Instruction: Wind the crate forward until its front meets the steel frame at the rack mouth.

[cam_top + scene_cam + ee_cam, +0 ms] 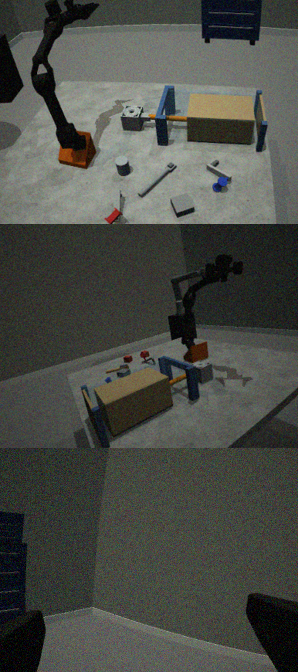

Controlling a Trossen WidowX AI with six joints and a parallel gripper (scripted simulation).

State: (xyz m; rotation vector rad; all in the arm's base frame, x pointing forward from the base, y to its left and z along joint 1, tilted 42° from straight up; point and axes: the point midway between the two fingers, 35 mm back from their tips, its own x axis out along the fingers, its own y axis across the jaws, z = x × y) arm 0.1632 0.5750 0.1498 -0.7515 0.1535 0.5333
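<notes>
My gripper tip is 110 mm short of the winch handle with red knob, 650 mm to the left of it and 570 mm above it. From my gripper tip the other things lie so: red handle 110 mm ahead, 700 mm to the right, 560 mm below; then grey block 360 mm ahead, 630 mm to the right, 590 mm below; then grey winch 100 mm ahead, 140 mm to the right, 570 mm below.
</notes>
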